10 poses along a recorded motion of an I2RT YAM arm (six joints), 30 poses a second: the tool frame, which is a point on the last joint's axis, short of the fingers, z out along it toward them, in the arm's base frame.
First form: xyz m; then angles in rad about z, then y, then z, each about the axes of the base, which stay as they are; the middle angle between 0 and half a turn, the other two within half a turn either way.
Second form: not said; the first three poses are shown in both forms.
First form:
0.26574 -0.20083 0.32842 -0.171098 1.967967 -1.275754
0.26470 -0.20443 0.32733 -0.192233 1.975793 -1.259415
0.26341 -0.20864 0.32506 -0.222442 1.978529 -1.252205
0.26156 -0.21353 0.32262 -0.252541 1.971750 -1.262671
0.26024 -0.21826 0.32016 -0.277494 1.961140 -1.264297
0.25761 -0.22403 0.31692 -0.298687 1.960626 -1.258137
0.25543 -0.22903 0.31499 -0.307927 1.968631 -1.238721
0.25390 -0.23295 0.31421 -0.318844 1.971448 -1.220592
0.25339 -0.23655 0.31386 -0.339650 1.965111 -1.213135
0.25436 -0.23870 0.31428 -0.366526 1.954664 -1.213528
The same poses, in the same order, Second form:
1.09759 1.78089 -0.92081 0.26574 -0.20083 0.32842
1.06842 1.80858 -0.91927 0.26470 -0.20443 0.32733
1.03776 1.83420 -0.93137 0.26341 -0.20864 0.32506
1.02004 1.84489 -0.95934 0.26156 -0.21353 0.32262
0.99581 1.85176 -0.98138 0.26024 -0.21826 0.32016
0.97148 1.86729 -0.99060 0.25761 -0.22403 0.31692
0.94733 1.88640 -0.97977 0.25543 -0.22903 0.31499
0.92046 1.90125 -0.97382 0.25390 -0.23295 0.31421
0.89191 1.91066 -0.98551 0.25339 -0.23655 0.31386
0.86442 1.91762 -1.00798 0.25436 -0.23870 0.31428

